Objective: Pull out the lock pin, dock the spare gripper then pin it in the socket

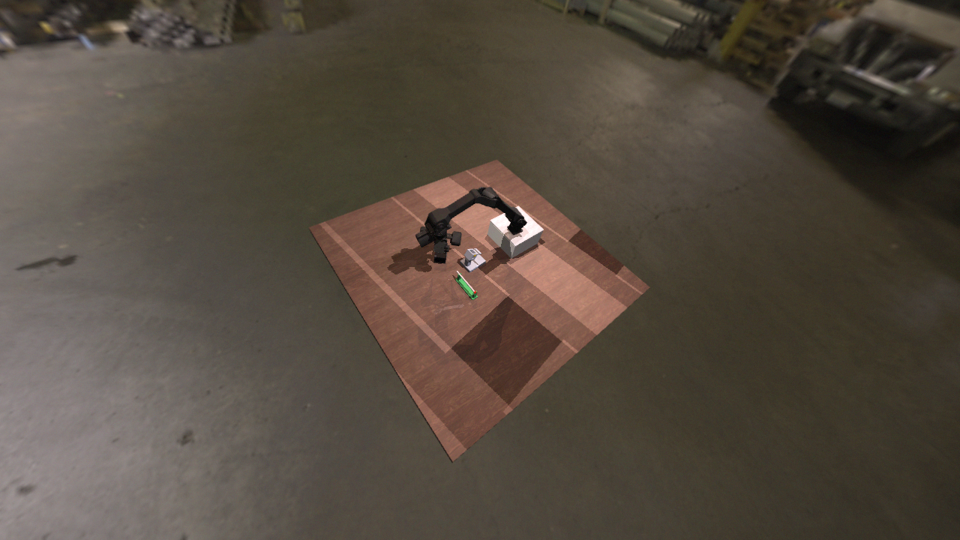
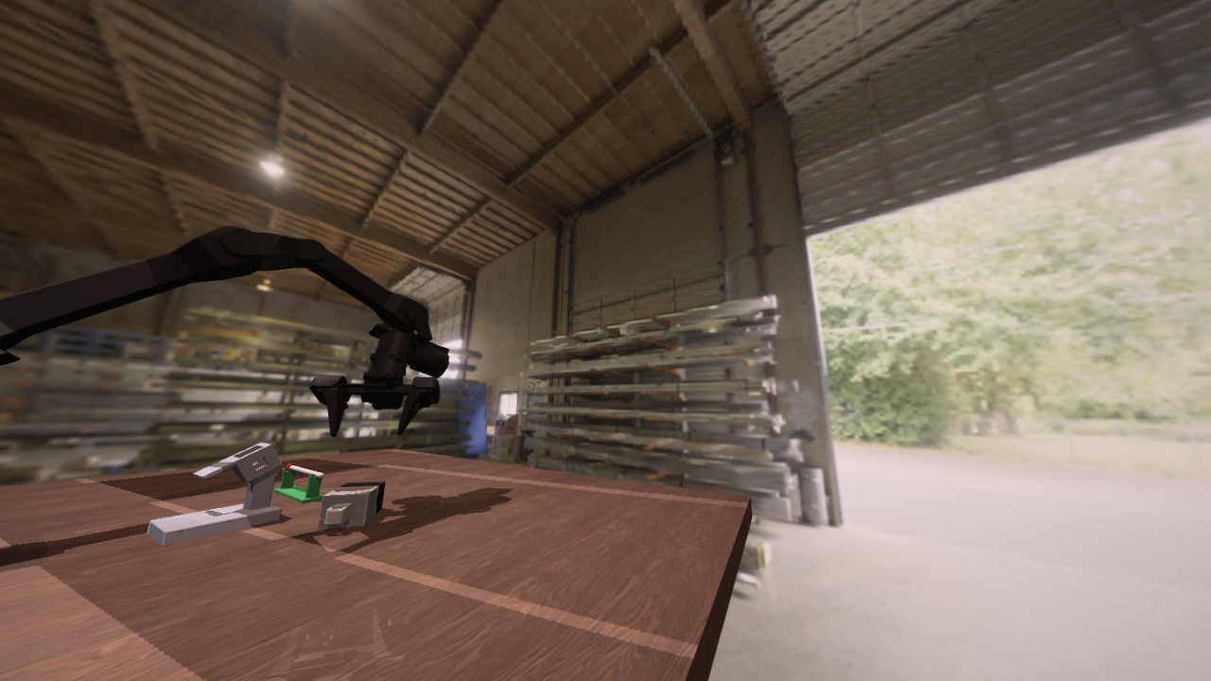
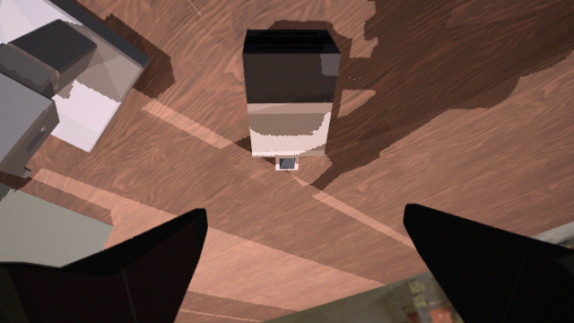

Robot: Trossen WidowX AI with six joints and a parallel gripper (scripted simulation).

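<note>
Right now the spare gripper is 10 mm behind my gripper tip, 10 mm to the right of it and 100 mm below it. Also, from my gripper tip: mount (120 mm behind, 110 mm to the left, 70 mm below); green cradle (20 mm behind, 230 mm to the left, 100 mm below).
</note>
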